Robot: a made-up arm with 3 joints. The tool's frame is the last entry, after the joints. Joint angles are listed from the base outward.
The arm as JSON. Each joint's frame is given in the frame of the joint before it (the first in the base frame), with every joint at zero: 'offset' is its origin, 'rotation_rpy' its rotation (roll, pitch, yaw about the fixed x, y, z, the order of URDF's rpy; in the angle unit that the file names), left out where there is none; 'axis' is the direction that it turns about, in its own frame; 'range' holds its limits. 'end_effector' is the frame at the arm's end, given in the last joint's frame.
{
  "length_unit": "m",
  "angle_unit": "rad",
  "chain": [
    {
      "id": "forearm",
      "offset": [
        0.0,
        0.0,
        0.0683
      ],
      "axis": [
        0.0,
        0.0,
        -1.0
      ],
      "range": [
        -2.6,
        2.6
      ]
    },
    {
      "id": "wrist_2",
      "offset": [
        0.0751,
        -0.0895,
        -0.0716
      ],
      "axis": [
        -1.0,
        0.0,
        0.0
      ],
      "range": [
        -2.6,
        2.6
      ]
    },
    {
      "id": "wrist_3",
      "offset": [
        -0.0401,
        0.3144,
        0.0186
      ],
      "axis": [
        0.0,
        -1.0,
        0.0
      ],
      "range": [
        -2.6,
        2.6
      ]
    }
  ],
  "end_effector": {
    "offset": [
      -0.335,
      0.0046,
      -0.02
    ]
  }
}
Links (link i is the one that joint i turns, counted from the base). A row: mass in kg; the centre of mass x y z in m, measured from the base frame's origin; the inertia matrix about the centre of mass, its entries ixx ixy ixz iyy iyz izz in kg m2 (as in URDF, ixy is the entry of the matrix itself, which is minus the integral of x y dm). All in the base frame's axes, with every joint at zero. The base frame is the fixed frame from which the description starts. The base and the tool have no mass.
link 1: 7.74; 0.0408 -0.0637 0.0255; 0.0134 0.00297 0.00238 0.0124 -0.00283 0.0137
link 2: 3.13; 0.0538 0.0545 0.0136; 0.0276 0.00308 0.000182 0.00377 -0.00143 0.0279
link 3: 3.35; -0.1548 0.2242 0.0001; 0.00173 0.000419 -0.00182 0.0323 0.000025 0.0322
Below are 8 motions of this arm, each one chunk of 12 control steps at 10 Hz.
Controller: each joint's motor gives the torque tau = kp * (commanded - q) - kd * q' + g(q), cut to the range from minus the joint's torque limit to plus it. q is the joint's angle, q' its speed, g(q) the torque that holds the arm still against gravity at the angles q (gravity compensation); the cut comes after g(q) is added. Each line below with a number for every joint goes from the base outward.
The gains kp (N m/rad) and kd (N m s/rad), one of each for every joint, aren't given. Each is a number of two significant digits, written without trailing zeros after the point. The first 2 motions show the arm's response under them.
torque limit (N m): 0.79 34 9.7
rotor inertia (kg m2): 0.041 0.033 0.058
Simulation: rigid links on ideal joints. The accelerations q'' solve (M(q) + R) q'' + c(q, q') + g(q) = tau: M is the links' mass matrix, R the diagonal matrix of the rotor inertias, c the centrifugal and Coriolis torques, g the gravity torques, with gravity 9.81 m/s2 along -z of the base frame. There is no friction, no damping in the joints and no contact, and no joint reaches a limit. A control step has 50 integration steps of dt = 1/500 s. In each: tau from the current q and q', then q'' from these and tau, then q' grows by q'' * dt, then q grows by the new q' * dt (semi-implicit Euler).
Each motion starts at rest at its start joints. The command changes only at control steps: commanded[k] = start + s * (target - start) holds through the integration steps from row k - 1 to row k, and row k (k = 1, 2, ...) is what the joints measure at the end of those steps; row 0 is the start. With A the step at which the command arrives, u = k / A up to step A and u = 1 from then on. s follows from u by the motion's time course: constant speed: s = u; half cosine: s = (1 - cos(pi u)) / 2; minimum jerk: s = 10 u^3 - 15 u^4 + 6 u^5; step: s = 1 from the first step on.
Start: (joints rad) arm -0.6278 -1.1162 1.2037
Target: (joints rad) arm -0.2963 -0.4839 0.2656
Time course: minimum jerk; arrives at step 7
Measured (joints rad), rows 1 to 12:
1: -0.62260 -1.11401 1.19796
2: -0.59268 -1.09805 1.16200
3: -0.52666 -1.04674 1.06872
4: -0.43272 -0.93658 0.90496
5: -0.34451 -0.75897 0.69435
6: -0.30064 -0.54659 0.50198
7: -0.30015 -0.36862 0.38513
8: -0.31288 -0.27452 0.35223
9: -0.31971 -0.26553 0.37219
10: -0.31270 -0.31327 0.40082
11: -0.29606 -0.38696 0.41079
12: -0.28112 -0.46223 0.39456
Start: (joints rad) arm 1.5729 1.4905 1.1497
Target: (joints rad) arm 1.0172 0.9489 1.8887
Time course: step
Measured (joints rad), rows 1 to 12:
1: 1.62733 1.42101 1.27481
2: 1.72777 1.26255 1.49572
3: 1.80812 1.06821 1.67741
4: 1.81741 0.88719 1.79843
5: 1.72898 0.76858 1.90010
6: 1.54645 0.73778 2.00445
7: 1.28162 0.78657 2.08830
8: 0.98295 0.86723 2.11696
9: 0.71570 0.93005 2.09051
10: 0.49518 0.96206 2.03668
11: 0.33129 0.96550 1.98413
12: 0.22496 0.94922 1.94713
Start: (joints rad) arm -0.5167 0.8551 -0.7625
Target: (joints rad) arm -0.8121 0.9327 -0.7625
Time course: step
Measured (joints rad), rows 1 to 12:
1: -0.53585 0.86838 -0.78306
2: -0.58277 0.89516 -0.81771
3: -0.64879 0.92164 -0.84276
4: -0.73182 0.94053 -0.85182
5: -0.80690 0.94596 -0.82881
6: -0.84726 0.94069 -0.77481
7: -0.86627 0.93554 -0.72366
8: -0.86939 0.93603 -0.68997
9: -0.85590 0.94179 -0.67356
10: -0.82977 0.95013 -0.67307
11: -0.81279 0.95828 -0.69410
12: -0.80752 0.96040 -0.72343

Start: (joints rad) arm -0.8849 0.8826 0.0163
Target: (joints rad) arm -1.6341 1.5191 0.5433
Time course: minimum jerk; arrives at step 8
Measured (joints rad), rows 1 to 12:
1: -0.89003 0.88356 0.01439
2: -0.91090 0.89274 0.00675
3: -0.95257 0.92539 -0.00483
4: -1.00400 0.99793 -0.00727
5: -1.05301 1.11611 0.01846
6: -1.09017 1.26908 0.09036
7: -1.12285 1.43016 0.21079
8: -1.17389 1.56986 0.35725
9: -1.25536 1.67293 0.49603
10: -1.37012 1.73550 0.60106
11: -1.52060 1.75813 0.66179
12: -1.67848 1.74223 0.70649

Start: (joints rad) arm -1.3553 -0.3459 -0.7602
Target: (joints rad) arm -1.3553 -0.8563 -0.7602
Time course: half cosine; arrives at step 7
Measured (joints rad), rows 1 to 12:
1: -1.35427 -0.34964 -0.75769
2: -1.35084 -0.36824 -0.74694
3: -1.34594 -0.41538 -0.72469
4: -1.34246 -0.49894 -0.69495
5: -1.34256 -0.61528 -0.66917
6: -1.34634 -0.74758 -0.66245
7: -1.35301 -0.87003 -0.68623
8: -1.36091 -0.96020 -0.73896
9: -1.36755 -1.00938 -0.80521
10: -1.37131 -1.02019 -0.86562
11: -1.37168 -1.00044 -0.90589
12: -1.36889 -0.96024 -0.91932

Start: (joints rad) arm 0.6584 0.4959 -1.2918
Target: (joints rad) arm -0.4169 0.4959 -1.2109
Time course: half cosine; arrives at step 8
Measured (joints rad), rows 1 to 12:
1: 0.64425 0.49743 -1.30267
2: 0.60990 0.49969 -1.32153
3: 0.55737 0.50106 -1.33865
4: 0.49020 0.50072 -1.34638
5: 0.40902 0.49903 -1.34332
6: 0.31254 0.49693 -1.33214
7: 0.19862 0.49547 -1.31731
8: 0.06517 0.49550 -1.30337
9: -0.08916 0.49728 -1.29336
10: -0.26458 0.50041 -1.28795
11: -0.43301 0.50081 -1.26396
12: -0.57239 0.49750 -1.21683

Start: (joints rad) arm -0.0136 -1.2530 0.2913
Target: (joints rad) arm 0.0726 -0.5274 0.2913
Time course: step
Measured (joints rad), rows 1 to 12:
1: -0.00299 -1.12201 0.18633
2: -0.00378 -0.84724 0.04051
3: -0.00359 -0.58181 -0.00195
4: 0.02550 -0.40414 0.08083
5: 0.06678 -0.32068 0.24351
6: 0.08923 -0.30403 0.41768
7: 0.09680 -0.32455 0.54443
8: 0.10151 -0.36577 0.60003
9: 0.10678 -0.41871 0.59028
10: 0.10793 -0.47542 0.53555
11: 0.09759 -0.52774 0.45832
12: 0.07975 -0.56673 0.37072

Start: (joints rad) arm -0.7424 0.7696 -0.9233
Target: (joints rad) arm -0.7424 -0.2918 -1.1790
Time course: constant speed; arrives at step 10
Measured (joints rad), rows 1 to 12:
1: -0.74088 0.75678 -0.91780
2: -0.73966 0.71340 -0.90653
3: -0.74062 0.63228 -0.89632
4: -0.74300 0.51595 -0.89592
5: -0.74496 0.37415 -0.91315
6: -0.74531 0.21973 -0.95177
7: -0.74404 0.06450 -1.00939
8: -0.74205 -0.08298 -1.07821
9: -0.74044 -0.21782 -1.14793
10: -0.73989 -0.33811 -1.20918
11: -0.74197 -0.43321 -1.25745
12: -0.74447 -0.48913 -1.28920

